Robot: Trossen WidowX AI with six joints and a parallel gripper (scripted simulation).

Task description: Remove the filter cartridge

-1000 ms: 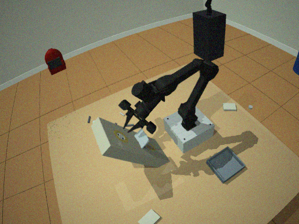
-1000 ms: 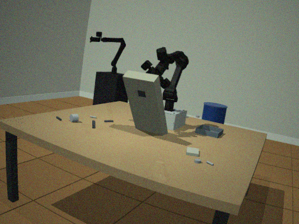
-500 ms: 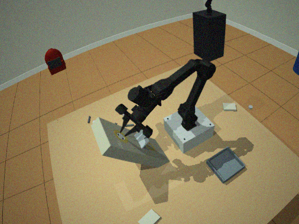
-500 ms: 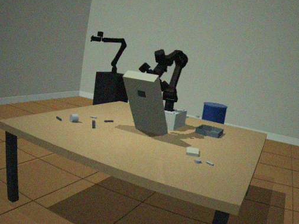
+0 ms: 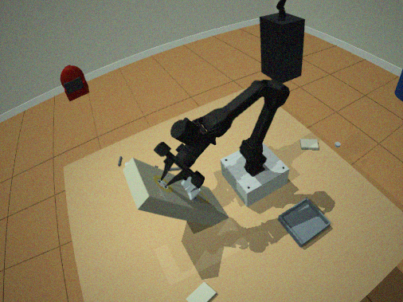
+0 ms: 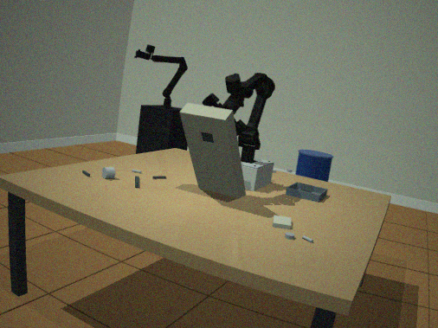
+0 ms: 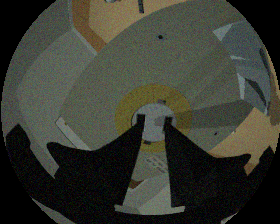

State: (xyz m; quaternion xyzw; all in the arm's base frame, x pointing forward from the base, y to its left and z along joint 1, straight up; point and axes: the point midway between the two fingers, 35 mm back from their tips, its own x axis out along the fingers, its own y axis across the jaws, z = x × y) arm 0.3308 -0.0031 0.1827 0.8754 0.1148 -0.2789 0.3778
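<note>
Now: the round filter cartridge 2 cm ahead of my gripper tip and 1 cm below it. From my gripper tip the other things lie so: tray: 41 cm behind, 29 cm to the left, 26 cm below; then grey service panel: 9 cm below, 3 cm behind.
</note>
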